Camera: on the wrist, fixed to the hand. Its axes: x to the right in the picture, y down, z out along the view.
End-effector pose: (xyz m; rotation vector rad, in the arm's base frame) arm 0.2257 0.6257 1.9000 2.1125 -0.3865 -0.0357
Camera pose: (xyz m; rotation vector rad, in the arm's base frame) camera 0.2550 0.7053 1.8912 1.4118 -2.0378 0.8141
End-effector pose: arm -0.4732 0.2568 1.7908 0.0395 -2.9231 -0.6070
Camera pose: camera -0.4669 0.1809 1.8292 -1.9938 -2.0245 -0.0199
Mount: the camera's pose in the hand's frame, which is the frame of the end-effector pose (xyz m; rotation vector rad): 0.0038 -0.0543 -0.0656 0.1789 -0.1110 1.6007
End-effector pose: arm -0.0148 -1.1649 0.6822 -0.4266 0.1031 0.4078
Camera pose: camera 0.0098 -1.2363 0.6427 -0.0535 0.3672 1.9752
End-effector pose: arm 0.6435 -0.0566 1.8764 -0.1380 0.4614 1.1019
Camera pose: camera 0.6738 -0.0999 1.8095 0.5611 0.5466 2.5926
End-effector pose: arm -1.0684 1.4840 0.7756 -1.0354 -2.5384 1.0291
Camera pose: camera -1.0719 1.4936 0.8602 2.3439 0.9030 -1.1356
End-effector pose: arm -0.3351 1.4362 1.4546 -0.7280 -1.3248 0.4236
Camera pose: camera -0.2773 1.3845 1.4900 -1.5230 -0.5119 1.8206
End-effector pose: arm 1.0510 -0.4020 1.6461 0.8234 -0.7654 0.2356
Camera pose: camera 1.1134 -0.3907 1.5891 0.2045 -1.3886 1.6999
